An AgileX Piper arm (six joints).
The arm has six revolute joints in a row. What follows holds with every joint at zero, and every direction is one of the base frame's.
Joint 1 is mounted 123 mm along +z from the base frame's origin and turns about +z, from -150 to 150 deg.
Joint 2 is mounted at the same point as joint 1 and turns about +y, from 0 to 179.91 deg.
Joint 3 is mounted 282.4 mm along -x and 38.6 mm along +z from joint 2 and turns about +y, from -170 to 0 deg.
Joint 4 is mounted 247.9 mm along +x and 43.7 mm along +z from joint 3 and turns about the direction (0.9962, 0, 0.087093), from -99.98 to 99.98 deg.
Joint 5 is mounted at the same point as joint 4 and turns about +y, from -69.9 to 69.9 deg.
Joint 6 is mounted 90.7 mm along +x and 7.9 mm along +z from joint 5 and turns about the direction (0.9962, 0, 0.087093), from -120 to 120 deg.
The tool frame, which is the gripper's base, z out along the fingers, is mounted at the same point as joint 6; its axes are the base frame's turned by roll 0, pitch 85.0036 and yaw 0 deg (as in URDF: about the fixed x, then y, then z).
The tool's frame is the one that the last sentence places.
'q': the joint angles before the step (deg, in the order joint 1, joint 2, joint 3, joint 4, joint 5, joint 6). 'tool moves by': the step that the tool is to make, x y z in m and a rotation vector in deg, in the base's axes. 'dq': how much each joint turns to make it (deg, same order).
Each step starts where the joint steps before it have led.
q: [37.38, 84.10, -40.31, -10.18, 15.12, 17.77]
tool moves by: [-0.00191, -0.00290, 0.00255, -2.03, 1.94, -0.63]
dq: [0.00, -0.57, -0.77, -0.03, 4.19, 0.07]
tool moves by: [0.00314, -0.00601, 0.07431, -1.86, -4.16, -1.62]
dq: [0.00, -7.11, -11.10, -2.85, 16.36, 0.07]
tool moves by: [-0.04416, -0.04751, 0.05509, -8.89, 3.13, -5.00]
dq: [0.00, -12.24, -4.41, -3.69, 25.21, -0.77]
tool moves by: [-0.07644, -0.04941, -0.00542, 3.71, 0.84, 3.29]
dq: [-0.01, -20.33, 10.65, 5.99, 7.10, -5.54]
